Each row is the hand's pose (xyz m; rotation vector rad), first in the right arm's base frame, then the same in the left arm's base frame.
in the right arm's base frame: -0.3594 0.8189 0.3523 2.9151 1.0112 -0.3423
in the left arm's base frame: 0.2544 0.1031 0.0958 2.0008 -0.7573 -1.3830
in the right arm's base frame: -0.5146 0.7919 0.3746 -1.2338 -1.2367 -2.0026
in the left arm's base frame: 0.2110 0.2538 0.1230 2.3169 0.9431 0.7175
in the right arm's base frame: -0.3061 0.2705 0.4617 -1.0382 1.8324 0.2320
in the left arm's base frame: 0.1584 0.0357 0.6451 0.3551 -2.7753 1.1966
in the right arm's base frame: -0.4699 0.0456 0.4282 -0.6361 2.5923 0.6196
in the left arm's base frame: -0.0111 0.1571 0.8324 -0.7927 -2.5945 0.8831
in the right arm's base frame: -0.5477 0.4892 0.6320 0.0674 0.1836 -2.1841
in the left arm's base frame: 0.3066 0.3395 0.5005 1.2320 0.6750 2.5042
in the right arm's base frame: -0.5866 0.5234 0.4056 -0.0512 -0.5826 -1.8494
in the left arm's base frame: 0.1115 0.3057 0.3792 -1.9211 -1.0502 -2.0747
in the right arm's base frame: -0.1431 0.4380 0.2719 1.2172 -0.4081 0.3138
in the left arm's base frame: 0.1135 -0.1633 0.4237 -0.0634 -0.1993 -0.7637
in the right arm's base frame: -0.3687 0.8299 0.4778 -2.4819 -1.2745 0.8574
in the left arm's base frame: 0.3635 0.1538 0.1342 2.2833 -0.8840 -1.8377
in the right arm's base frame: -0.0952 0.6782 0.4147 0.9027 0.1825 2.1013
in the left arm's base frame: 0.3438 -0.1386 0.2603 0.7254 0.8144 0.4675
